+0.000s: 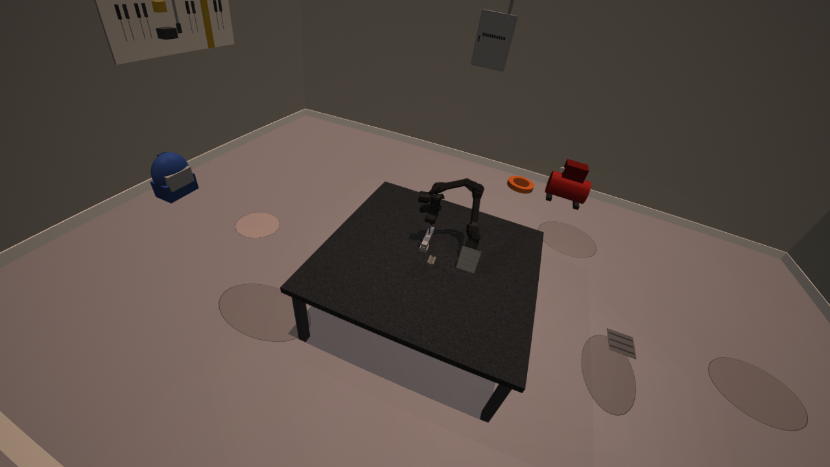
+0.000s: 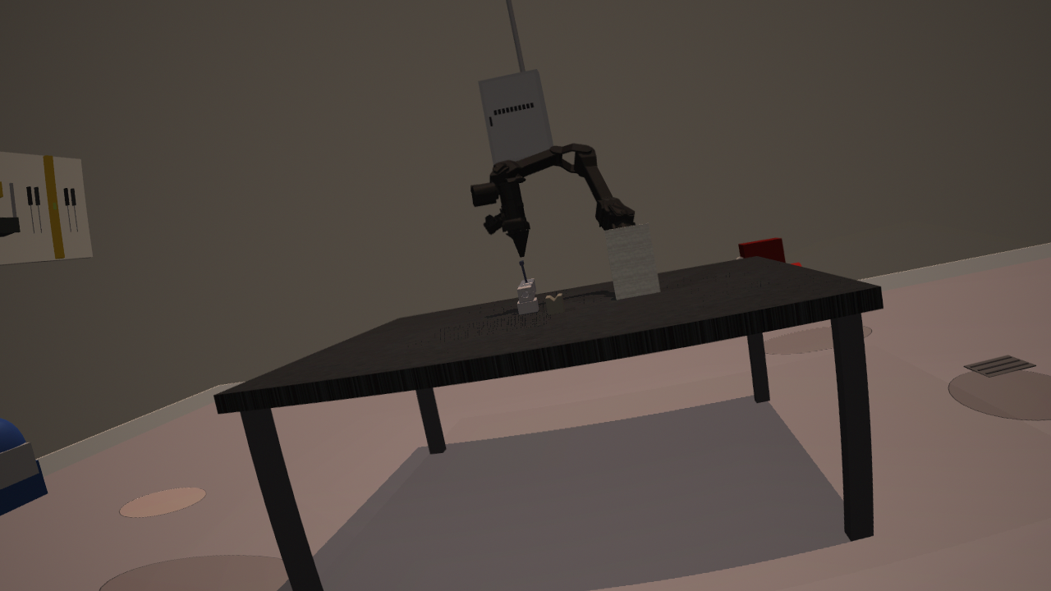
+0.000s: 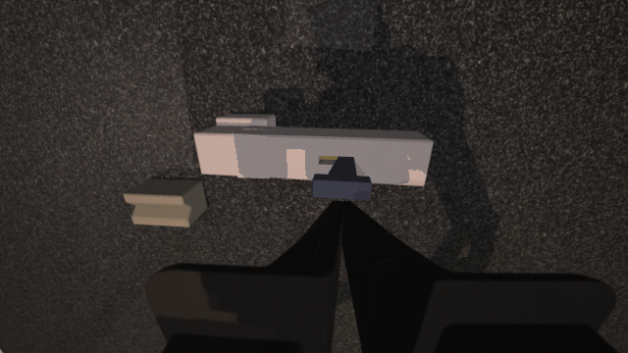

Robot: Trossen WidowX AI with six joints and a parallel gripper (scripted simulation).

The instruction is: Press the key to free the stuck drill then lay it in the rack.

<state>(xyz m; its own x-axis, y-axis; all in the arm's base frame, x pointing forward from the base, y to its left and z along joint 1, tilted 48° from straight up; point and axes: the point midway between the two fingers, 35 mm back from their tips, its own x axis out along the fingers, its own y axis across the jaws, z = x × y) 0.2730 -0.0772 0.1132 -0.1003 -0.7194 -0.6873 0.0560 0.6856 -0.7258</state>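
My gripper tip is now 40 mm above the thin dark drill. From my gripper tip the other things lie so: v-shaped rack: 200 mm to the left, 120 mm below, 60 mm behind; grey block: 100 mm below, 30 mm to the left.
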